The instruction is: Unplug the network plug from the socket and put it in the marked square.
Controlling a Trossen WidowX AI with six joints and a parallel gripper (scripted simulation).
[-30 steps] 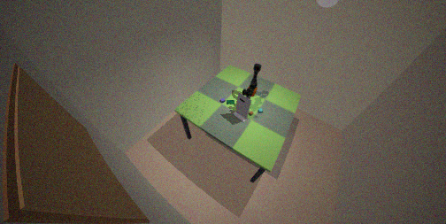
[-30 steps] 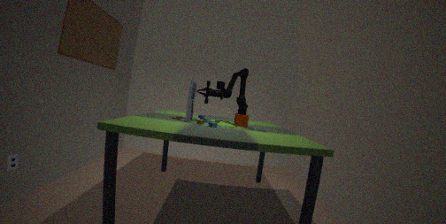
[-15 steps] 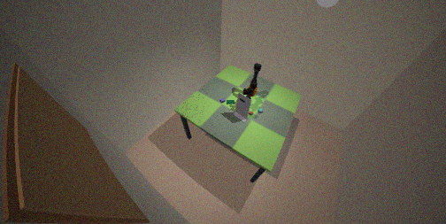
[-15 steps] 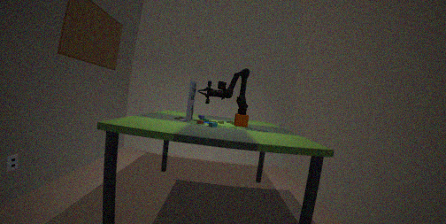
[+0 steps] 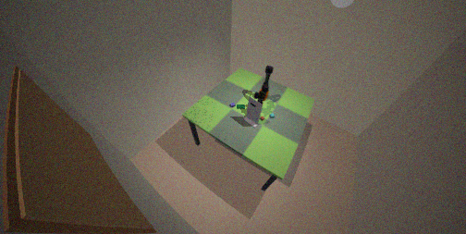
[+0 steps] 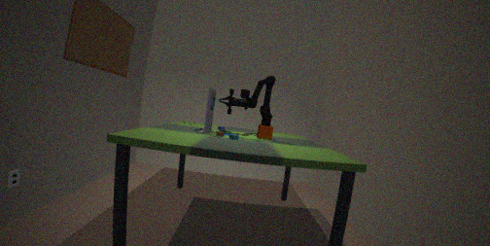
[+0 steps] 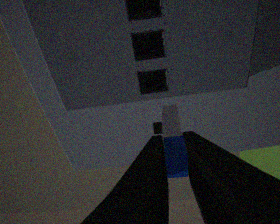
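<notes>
Now: gripper tip 100 mm past the blue marked square, 50 mm to the left of it and 250 mm above it. From my gripper tip the other things lie so: blue network plug (right at my gripper tip); upright panel (60 mm ahead, 30 mm to the right, 100 mm below).
</notes>
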